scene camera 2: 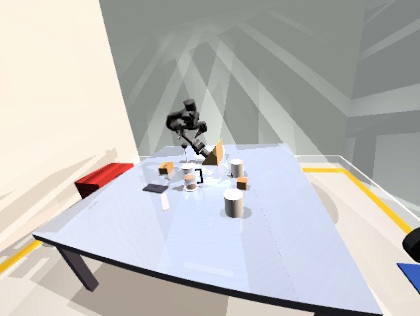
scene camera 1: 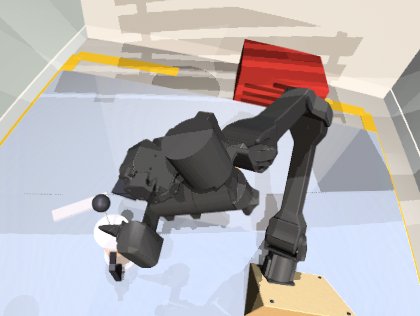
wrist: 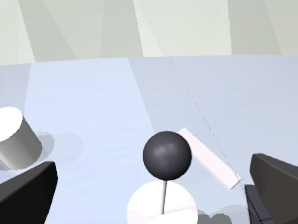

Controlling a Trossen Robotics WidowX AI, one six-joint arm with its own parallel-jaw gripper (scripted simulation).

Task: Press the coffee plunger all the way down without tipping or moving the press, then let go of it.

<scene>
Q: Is my gripper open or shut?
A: Open.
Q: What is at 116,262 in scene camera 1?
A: A coffee press.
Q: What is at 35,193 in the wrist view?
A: My gripper.
</scene>
